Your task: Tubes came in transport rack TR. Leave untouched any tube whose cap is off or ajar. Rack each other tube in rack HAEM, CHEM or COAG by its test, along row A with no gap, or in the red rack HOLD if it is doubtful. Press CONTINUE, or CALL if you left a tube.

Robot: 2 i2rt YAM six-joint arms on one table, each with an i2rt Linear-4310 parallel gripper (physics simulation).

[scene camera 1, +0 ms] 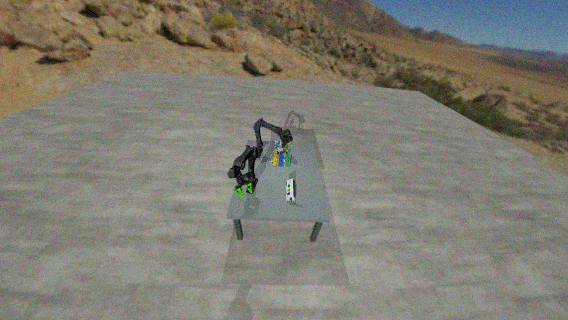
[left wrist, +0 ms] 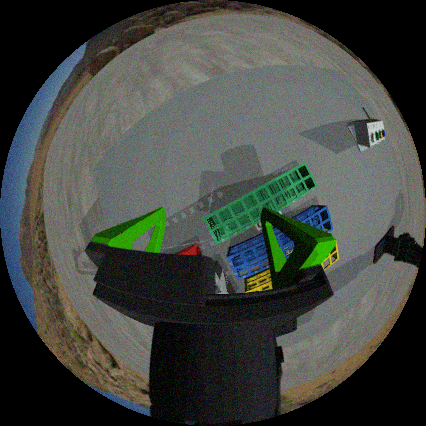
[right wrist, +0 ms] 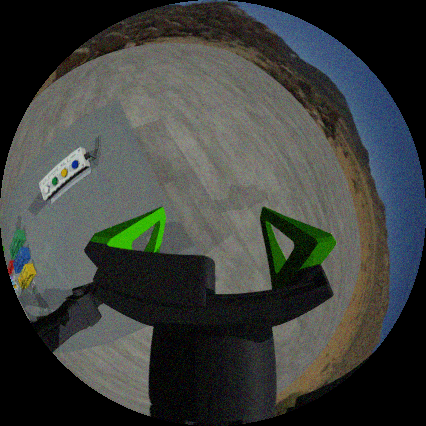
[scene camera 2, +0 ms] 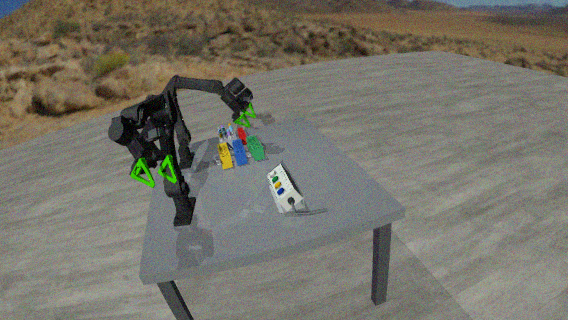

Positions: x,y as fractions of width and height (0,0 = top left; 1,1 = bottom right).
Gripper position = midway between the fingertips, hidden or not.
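Note:
There is a white button box (scene camera 2: 0.51,0.62) in the scene. My left gripper (left wrist: 0.50,0.50) is open and holds nothing. It is the same with my right gripper (scene camera 2: 0.29,0.58), open and empty, and the right wrist view also has my right gripper (right wrist: 0.50,0.50).

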